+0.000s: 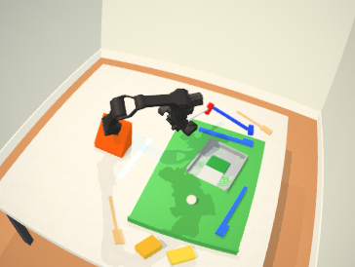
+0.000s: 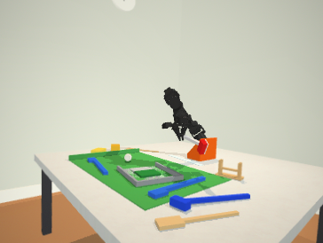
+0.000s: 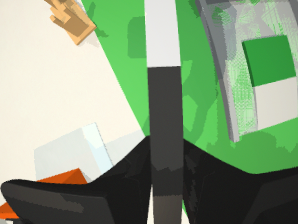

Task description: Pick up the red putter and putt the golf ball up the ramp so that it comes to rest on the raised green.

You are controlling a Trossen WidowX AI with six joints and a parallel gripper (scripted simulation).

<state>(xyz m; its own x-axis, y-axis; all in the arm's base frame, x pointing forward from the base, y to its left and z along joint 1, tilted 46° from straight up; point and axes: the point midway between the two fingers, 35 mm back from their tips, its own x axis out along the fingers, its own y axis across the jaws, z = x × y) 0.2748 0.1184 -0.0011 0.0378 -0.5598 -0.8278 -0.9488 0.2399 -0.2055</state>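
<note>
The red putter is 3 cm ahead of my gripper tip, 11 cm to the left of it and 2 cm above it. Also, from my gripper tip: wooden rack (10 cm behind, 24 cm to the left, 11 cm below); green mat (20 cm ahead, 7 cm to the right, 14 cm below); white golf ball (19 cm ahead, 24 cm to the right, 12 cm below).
</note>
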